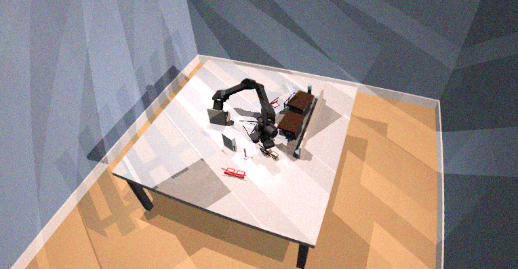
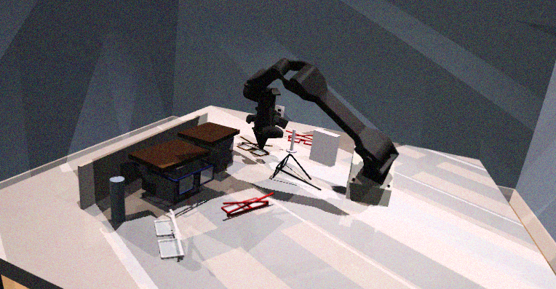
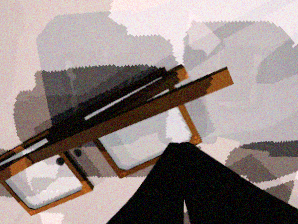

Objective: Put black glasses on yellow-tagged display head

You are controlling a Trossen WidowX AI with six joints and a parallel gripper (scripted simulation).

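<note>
The grey box is 200 mm behind my gripper tip, 90 mm to the right of it and 30 mm above it. From my gripper tip the other things lie so: low wall panel (300 mm to the left, 190 mm ahead, 30 mm above).
</note>
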